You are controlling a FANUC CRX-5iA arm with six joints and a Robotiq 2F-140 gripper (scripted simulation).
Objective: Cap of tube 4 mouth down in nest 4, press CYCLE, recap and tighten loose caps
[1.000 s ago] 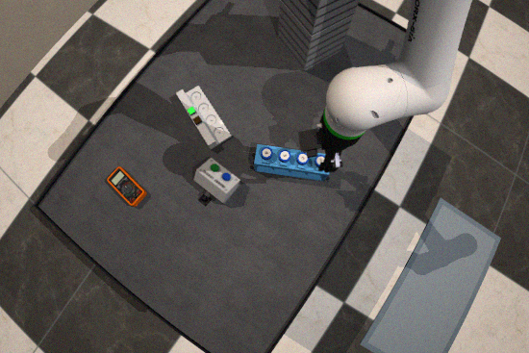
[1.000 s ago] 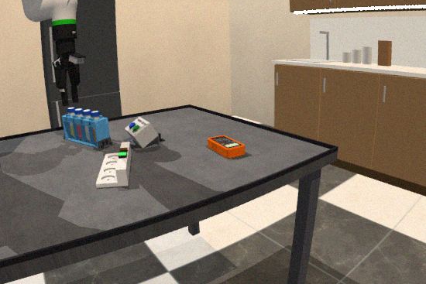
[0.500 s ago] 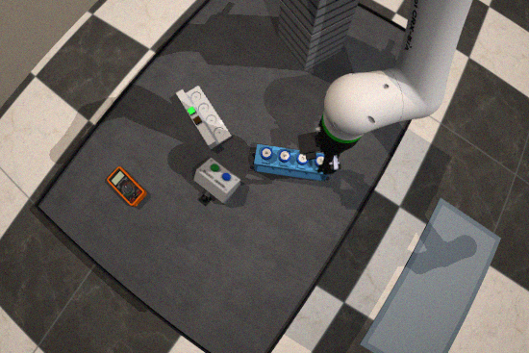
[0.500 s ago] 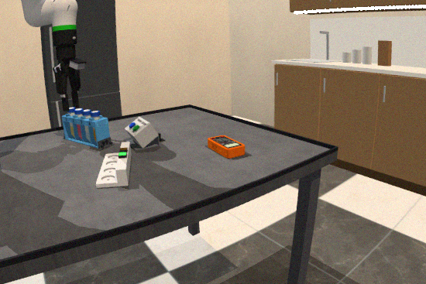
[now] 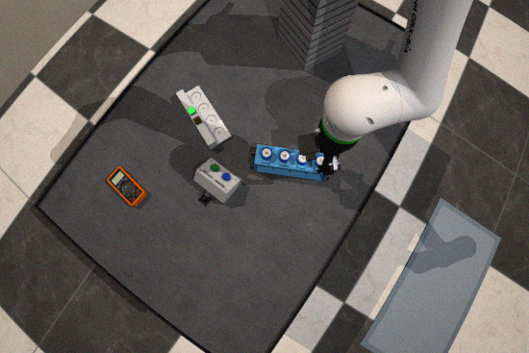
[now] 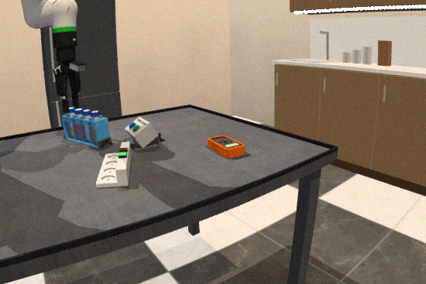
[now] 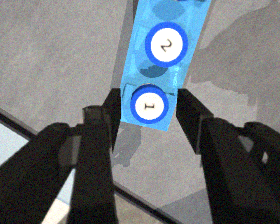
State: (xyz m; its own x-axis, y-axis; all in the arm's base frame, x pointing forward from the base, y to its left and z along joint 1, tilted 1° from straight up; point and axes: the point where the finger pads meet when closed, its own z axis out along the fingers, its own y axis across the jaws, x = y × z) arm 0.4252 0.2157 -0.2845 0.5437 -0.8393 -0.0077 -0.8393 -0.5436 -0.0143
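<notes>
Right now my hand is 20 mm short of the cap 2, 50 mm to the left of it and 30 mm above it. The rest, counted from my hand: grey key housing 170 mm ahead, 250 mm to the right, 90 mm below; then green key 150 mm ahead, 270 mm to the right, 80 mm below; then blue key 160 mm ahead, 230 mm to the right, 80 mm below.
</notes>
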